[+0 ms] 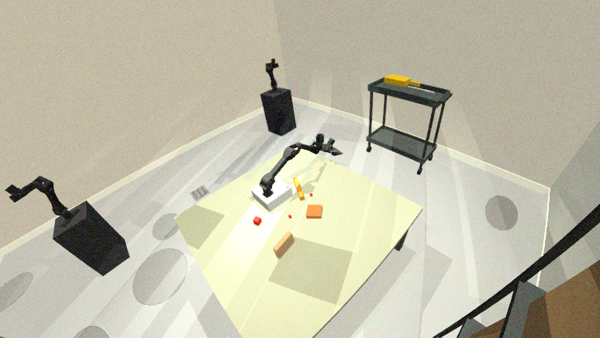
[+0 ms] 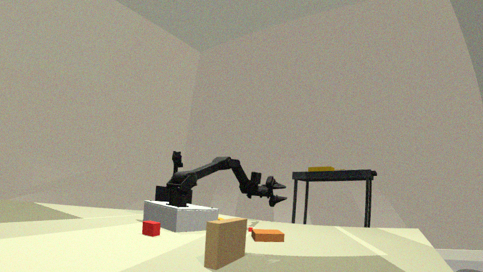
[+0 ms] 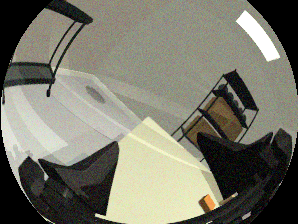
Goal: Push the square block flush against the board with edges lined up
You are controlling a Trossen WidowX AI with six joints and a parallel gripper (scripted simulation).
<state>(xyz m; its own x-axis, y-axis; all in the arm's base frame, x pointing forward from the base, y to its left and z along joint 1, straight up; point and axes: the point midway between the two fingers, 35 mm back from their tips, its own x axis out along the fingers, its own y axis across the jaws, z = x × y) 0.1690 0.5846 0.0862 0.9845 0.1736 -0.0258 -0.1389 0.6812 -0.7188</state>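
Right now my gripper tip is 79 cm to the left of the tan block, 17 cm short of it and 12 cm above it. Round my gripper tip: orange piece 37 cm to the right, 16 cm below, 12 cm behind; then square orange block 47 cm to the right, 16 cm below, 12 cm ahead.
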